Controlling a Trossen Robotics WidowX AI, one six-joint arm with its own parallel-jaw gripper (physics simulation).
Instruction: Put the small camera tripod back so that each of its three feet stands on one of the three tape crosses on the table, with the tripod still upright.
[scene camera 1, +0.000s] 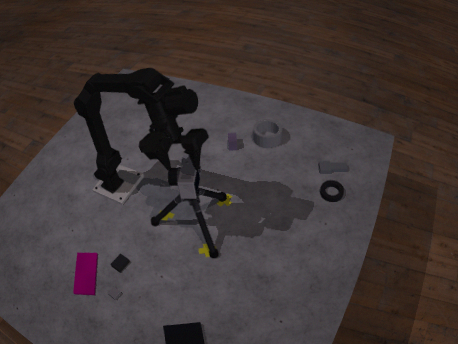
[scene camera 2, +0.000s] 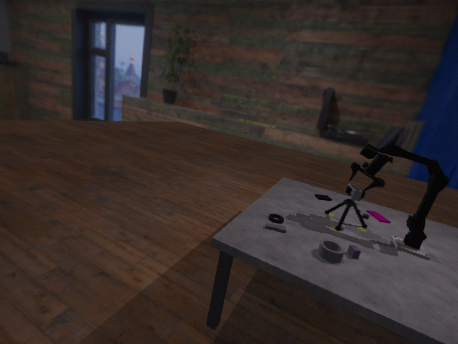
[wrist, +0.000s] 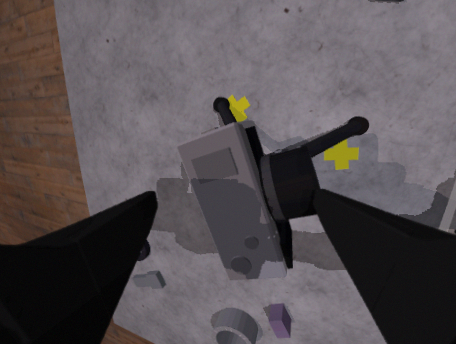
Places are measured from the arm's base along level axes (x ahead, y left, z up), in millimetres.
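Pixels of known places: gripper, fingertip midpoint: (scene camera 1: 183, 169) (scene camera 2: 356, 185) (wrist: 236, 197); arm's base, origin of the base link: (scene camera 1: 112, 183) (scene camera 2: 411, 245).
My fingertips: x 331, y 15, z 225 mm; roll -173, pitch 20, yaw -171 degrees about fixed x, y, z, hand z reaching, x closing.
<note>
For each thing: its top centre in the pictures, then the offset to it from my fingertips.
- yellow tape cross, middle of its top: (wrist: 341, 154) dx -98, dy -7, dz -238 mm
- third cross, middle of its top: (scene camera 1: 224, 199) dx +21, dy +133, dz -238 mm
- grey ring-shaped bowl, middle of its top: (scene camera 1: 267, 128) (scene camera 2: 332, 246) dx -3, dy +445, dz -190 mm
- purple block, middle of its top: (wrist: 279, 329) (scene camera 1: 232, 137) (scene camera 2: 355, 247) dx -87, dy +351, dz -199 mm
- black ring, middle of its top: (scene camera 1: 332, 189) (wrist: 134, 247) (scene camera 2: 276, 217) dx +301, dy +330, dz -223 mm
- grey piece, middle of its top: (scene camera 1: 333, 165) (wrist: 146, 282) (scene camera 2: 275, 226) dx +263, dy +430, dz -224 mm
- magenta slab, middle of its top: (scene camera 1: 85, 272) (scene camera 2: 378, 215) dx -170, dy -338, dz -231 mm
- dark block, middle of its top: (scene camera 1: 119, 261) dx -100, dy -238, dz -224 mm
- black box, middle of its top: (scene camera 1: 183, 334) dx +194, dy -325, dz -224 mm
The small tripod (scene camera 1: 204, 225) (scene camera 2: 344, 216) stands upright on the table with a grey camera (scene camera 1: 188, 189) (scene camera 2: 355, 193) (wrist: 225, 215) on top. Its left foot (scene camera 1: 155, 221) is beside one yellow tape cross (scene camera 1: 167, 216) (wrist: 341, 154). Its front foot (scene camera 1: 214, 254) (wrist: 220, 104) is just beside another cross (scene camera 1: 204, 250) (wrist: 242, 107). Its third foot (scene camera 1: 223, 196) overlaps the edge of the third cross (scene camera 1: 227, 201), which is hidden in the wrist view. My gripper (scene camera 1: 184, 167) (scene camera 2: 358, 184) (wrist: 236, 197) is open, its fingers on either side of the camera and above it, holding nothing.
A grey ring-shaped bowl (scene camera 1: 267, 135) (scene camera 2: 331, 251) and a purple block (scene camera 1: 232, 141) (wrist: 279, 320) stand behind the tripod. A black ring (scene camera 1: 332, 191) and a grey piece (scene camera 1: 333, 167) lie right. A magenta slab (scene camera 1: 86, 273), dark block (scene camera 1: 120, 263) and black box (scene camera 1: 184, 334) lie in front.
</note>
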